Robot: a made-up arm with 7 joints.
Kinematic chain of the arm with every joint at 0, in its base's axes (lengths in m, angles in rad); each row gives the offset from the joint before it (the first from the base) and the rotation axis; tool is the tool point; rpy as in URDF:
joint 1: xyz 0 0 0.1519 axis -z
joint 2: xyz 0 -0.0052 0.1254 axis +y
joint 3: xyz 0 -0.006 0.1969 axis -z
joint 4: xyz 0 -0.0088 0.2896 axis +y
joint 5: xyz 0 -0.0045 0.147 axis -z
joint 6: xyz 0 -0.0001 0.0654 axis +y
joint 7: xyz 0 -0.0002 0.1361 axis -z
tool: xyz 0 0 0 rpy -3.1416 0 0
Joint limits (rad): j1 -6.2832..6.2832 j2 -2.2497..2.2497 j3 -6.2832..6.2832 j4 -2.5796..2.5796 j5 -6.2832..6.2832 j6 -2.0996..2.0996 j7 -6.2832..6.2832
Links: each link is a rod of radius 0.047 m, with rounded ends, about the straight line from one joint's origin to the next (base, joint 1, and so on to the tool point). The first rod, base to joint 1, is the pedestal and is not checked.
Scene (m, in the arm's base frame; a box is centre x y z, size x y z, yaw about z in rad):
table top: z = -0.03
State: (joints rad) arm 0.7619 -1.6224 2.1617 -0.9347 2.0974 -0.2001 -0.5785
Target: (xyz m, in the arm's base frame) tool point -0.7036 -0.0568 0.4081
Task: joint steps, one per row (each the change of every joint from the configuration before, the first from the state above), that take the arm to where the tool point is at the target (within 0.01 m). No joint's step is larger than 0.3 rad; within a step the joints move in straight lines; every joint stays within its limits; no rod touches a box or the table.
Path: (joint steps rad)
1: -0.2589 -0.0333 0.0869 -0.0445 -0.0137 -0.0477 0.0000
2: -0.2588 -0.0333 0.0869 -0.0446 -0.0137 -0.0478 0.0000
3: -0.2589 -0.0334 0.0868 -0.0445 -0.0137 -0.0477 0.0000
4: -0.2588 -0.0333 0.0869 -0.0446 -0.0137 -0.0477 0.0000

